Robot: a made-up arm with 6 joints. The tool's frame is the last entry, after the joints.
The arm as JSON. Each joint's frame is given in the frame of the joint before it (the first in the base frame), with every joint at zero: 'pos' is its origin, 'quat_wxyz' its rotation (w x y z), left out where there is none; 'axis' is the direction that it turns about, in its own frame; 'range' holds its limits. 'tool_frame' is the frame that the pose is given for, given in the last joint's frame.
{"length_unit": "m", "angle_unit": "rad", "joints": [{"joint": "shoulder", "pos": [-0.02, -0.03, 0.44], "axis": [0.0, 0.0, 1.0], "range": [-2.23, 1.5]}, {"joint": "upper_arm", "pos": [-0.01, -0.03, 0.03], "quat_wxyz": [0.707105, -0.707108, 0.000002, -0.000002], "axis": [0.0, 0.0, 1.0], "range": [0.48, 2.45]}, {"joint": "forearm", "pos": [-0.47, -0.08, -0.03], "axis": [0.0, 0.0, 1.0], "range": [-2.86, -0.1]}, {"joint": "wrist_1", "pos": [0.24, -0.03, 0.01], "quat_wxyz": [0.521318, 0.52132, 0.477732, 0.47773], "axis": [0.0, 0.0, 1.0], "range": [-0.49, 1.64]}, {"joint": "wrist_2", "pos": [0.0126, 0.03, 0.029], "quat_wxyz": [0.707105, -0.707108, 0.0, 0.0], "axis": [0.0, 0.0, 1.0], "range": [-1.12, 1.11]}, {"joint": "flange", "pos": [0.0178, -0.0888, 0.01], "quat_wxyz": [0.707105, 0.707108, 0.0, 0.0], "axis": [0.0, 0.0, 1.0], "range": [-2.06, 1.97]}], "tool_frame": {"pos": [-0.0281, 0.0, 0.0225], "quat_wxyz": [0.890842, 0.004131, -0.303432, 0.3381]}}
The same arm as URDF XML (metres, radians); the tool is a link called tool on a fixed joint. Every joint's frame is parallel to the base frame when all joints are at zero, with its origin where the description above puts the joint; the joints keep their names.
<robot name="arm">
<joint name="tool_fixed" type="fixed"><parent link="link6"/><child link="tool"/><origin xyz="0.02 0 0.03" rpy="0.7674 0.5677 0.7916"/></joint>
<joint name="flange" type="revolute"><parent link="link5"/><child link="link6"/><origin xyz="0.09 0.01 -0.01" rpy="0 0 0"/><axis xyz="0.9962 0 0.0871"/><limit lower="-2.06" upper="1.97"/></joint>
<joint name="wrist_2" type="revolute"><parent link="link4"/><child link="link5"/><origin xyz="0.03 0.03 -0.01" rpy="0 0 0"/><axis xyz="0 1 0"/><limit lower="-1.12" upper="1.11"/></joint>
<joint name="wrist_1" type="revolute"><parent link="link3"/><child link="link4"/><origin xyz="0.24 0.01 0.03" rpy="0 0 0"/><axis xyz="0.9962 0 0.0871"/><limit lower="-0.49" upper="1.64"/></joint>
<joint name="forearm" type="revolute"><parent link="link2"/><child link="link3"/><origin xyz="-0.47 -0.03 0.08" rpy="0 0 0"/><axis xyz="0 1 0"/><limit lower="-2.86" upper="-0.1"/></joint>
<joint name="upper_arm" type="revolute"><parent link="link1"/><child link="link2"/><origin xyz="-0.01 -0.03 0.03" rpy="0 0 0"/><axis xyz="0 1 0"/><limit lower="0.48" upper="2.45"/></joint>
<joint name="shoulder" type="revolute"><parent link="base"/><child link="link1"/><origin xyz="-0.02 -0.03 0.44" rpy="0 0 0"/><axis xyz="0 0 1"/><limit lower="-2.23" upper="1.5"/></joint>
<link name="base"/>
<link name="link1"/>
<link name="link2"/>
<link name="link3"/>
<link name="link4"/>
<link name="link5"/>
<link name="link6"/>
<link name="tool"/>
</robot>

